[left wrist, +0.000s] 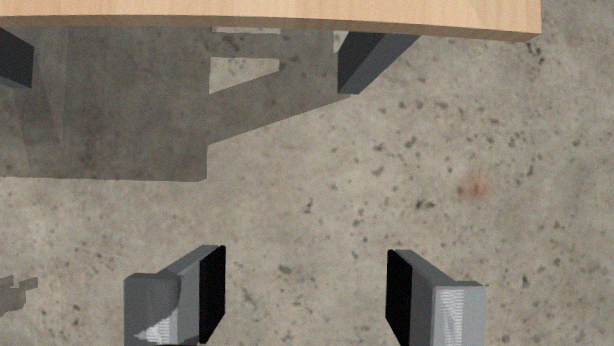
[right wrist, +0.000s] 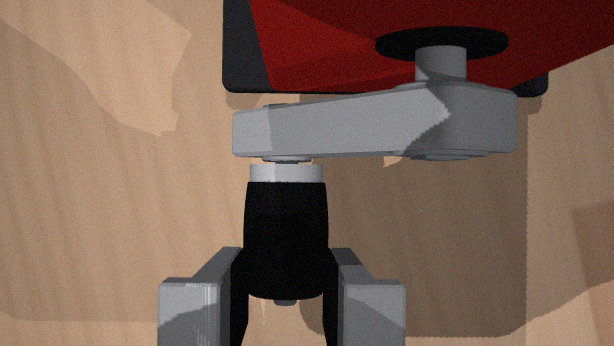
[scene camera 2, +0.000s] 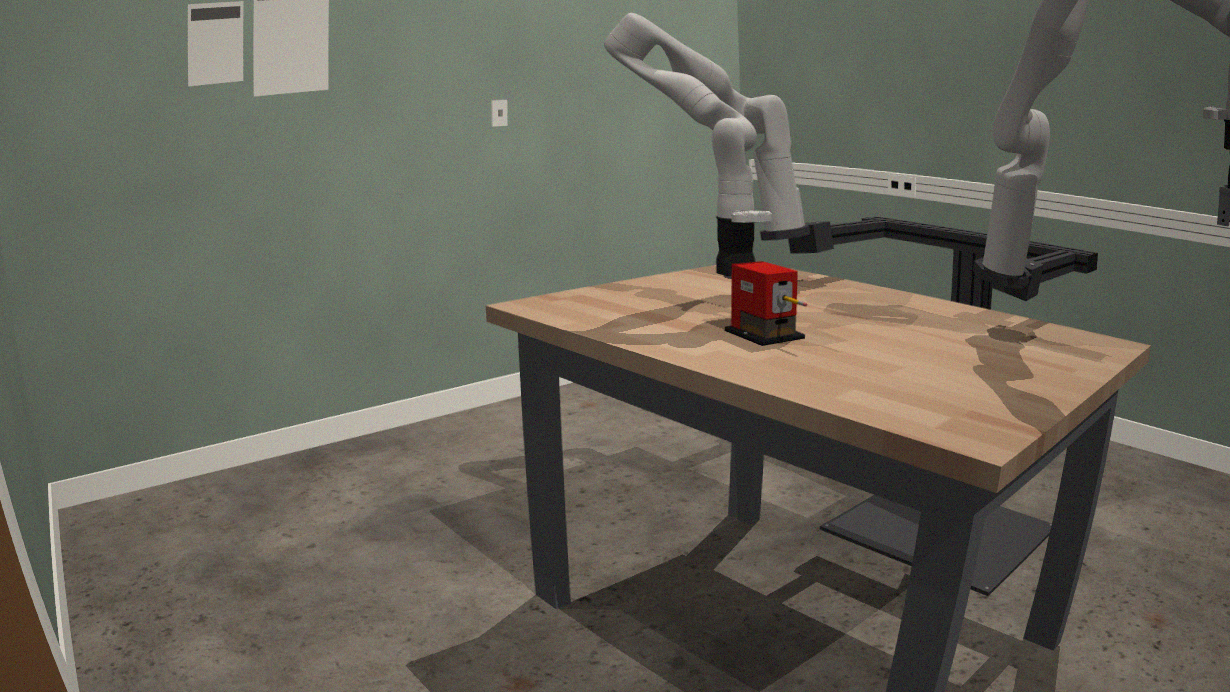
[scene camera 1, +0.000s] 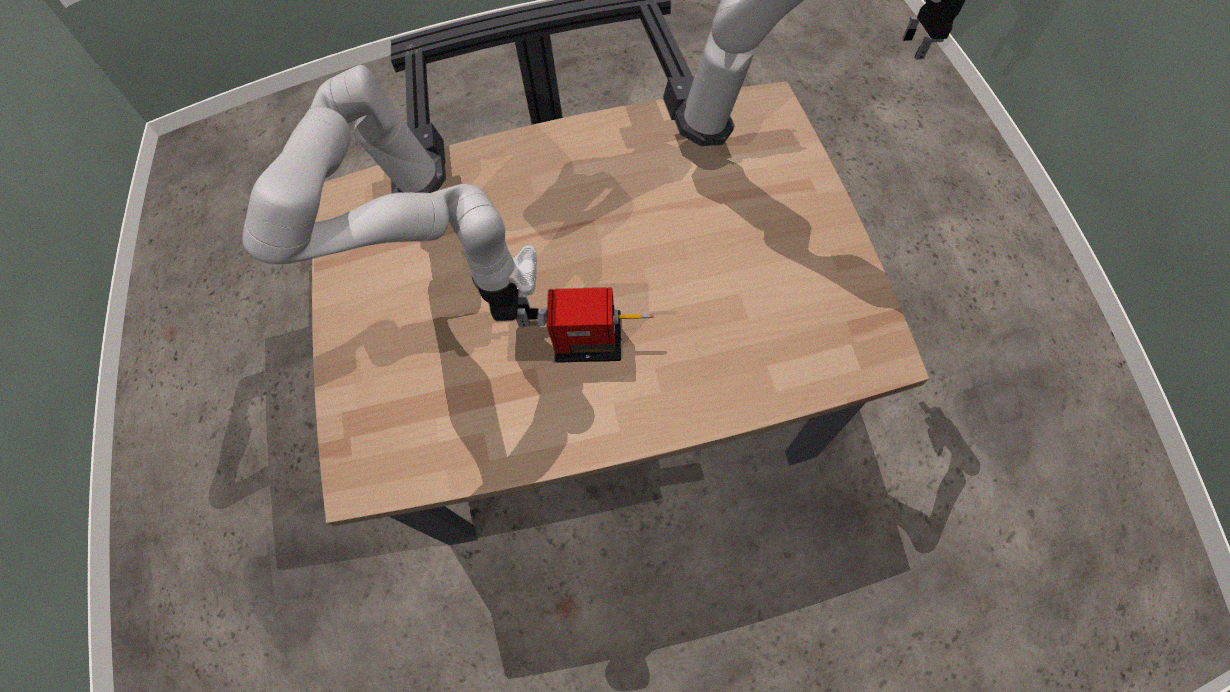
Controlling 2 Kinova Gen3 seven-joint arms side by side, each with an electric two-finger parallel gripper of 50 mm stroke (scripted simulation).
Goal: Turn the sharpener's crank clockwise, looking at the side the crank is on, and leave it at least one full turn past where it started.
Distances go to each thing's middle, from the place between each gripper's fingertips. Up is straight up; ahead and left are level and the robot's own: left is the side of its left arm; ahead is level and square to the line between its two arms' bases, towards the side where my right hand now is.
Right now my right hand (scene camera 1: 525,318) is 2 cm to the right of the black knob (right wrist: 285,234).
The black knob lies 89 cm to the right of my left hand, 34 cm ahead of it and 27 cm below it.
